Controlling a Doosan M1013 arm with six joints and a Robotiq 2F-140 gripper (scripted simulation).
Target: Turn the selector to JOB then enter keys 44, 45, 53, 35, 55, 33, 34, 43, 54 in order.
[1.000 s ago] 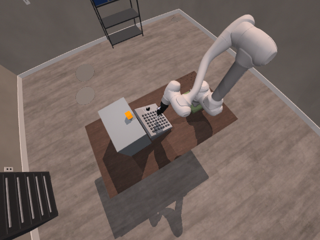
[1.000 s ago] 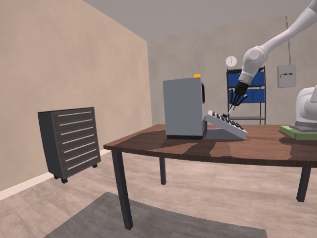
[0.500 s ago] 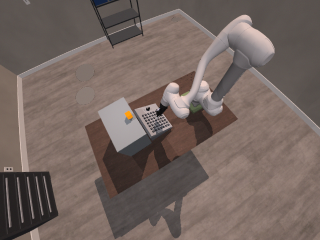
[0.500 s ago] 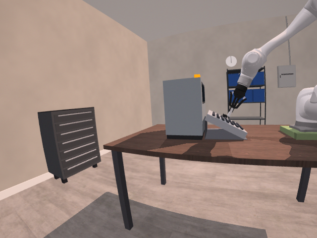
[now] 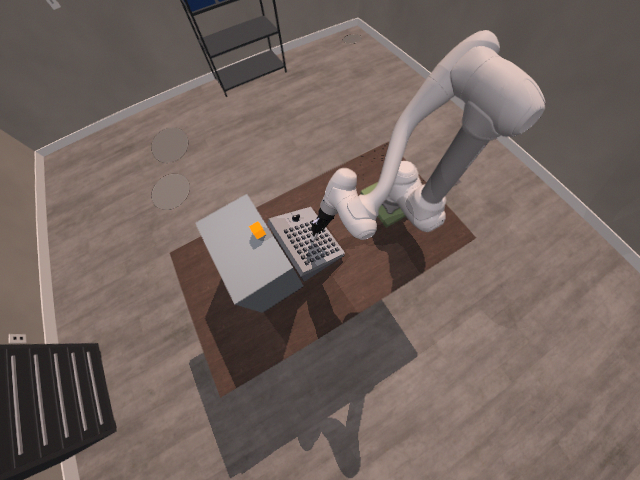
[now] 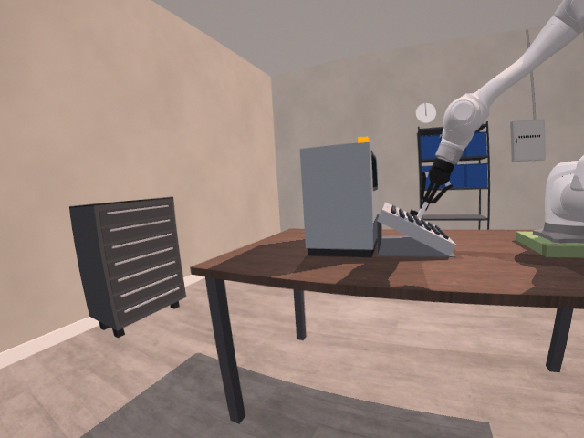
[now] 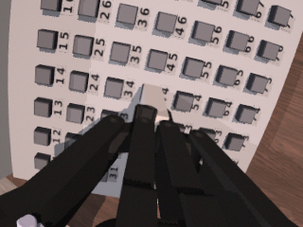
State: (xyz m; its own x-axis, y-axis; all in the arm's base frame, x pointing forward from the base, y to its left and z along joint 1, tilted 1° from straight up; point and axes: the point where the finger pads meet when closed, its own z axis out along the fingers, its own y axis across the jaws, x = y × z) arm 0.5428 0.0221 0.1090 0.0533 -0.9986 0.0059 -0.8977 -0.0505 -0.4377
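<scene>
The key 44 lies 2 cm ahead of my hand and 4 cm below it. From my hand the other things lie so: black selector knob 3 cm ahead, 16 cm to the right, 3 cm below; then sloped keypad 5 cm ahead, 5 cm to the right, 8 cm below.
</scene>
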